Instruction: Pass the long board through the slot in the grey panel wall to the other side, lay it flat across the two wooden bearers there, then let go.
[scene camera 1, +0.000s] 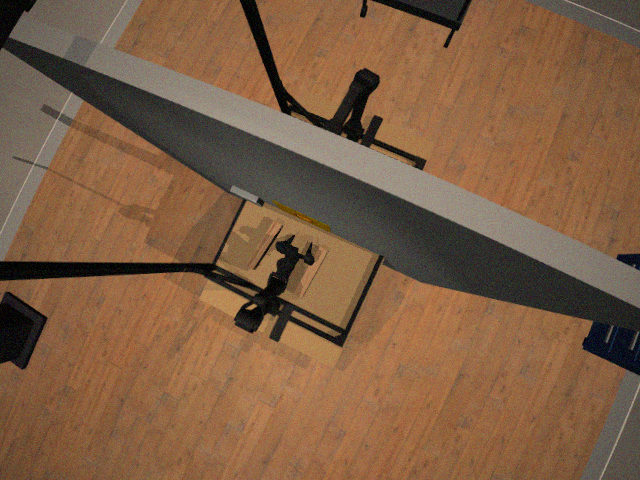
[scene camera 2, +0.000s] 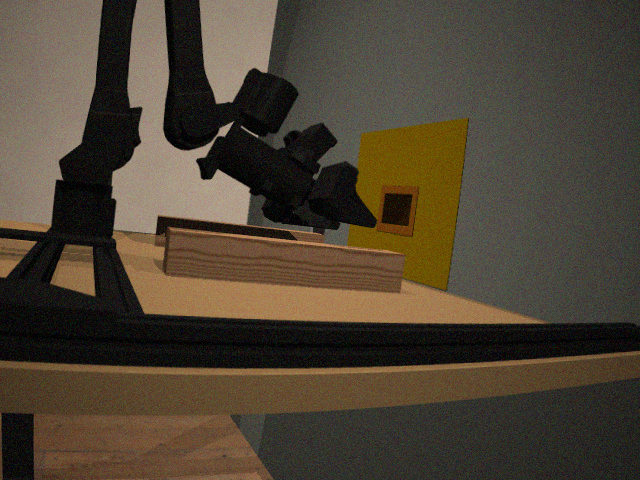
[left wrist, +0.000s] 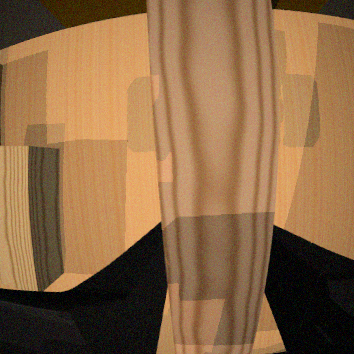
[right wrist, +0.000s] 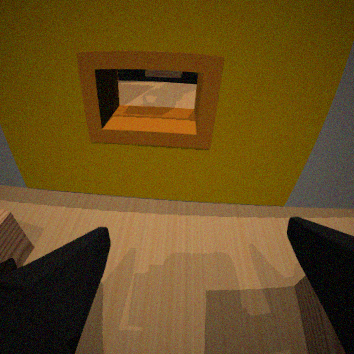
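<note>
My left gripper (left wrist: 208, 227) is shut on the long board (left wrist: 214, 123), a pale wood-grain plank that runs up the middle of the left wrist view above the table. My right gripper (scene camera 1: 300, 244) (scene camera 2: 362, 218) (right wrist: 199, 232) is open and empty. It hovers over the table between the two wooden bearers (scene camera 2: 280, 264) (scene camera 2: 223, 228) and points at the slot (scene camera 2: 396, 210) (right wrist: 154, 102). The slot has a brown frame and sits in a yellow panel (scene camera 2: 413, 162) (right wrist: 246, 158) of the grey wall (scene camera 1: 366, 157). The left gripper is hidden behind the wall in both scene views.
The bearers (scene camera 1: 258, 243) (scene camera 1: 313, 267) lie parallel on the right arm's table (scene camera 1: 347, 281). A wooden block (left wrist: 17, 218) lies on the left arm's table (left wrist: 91, 88), left of the board. Black frame rails (scene camera 2: 318, 338) edge the table's front.
</note>
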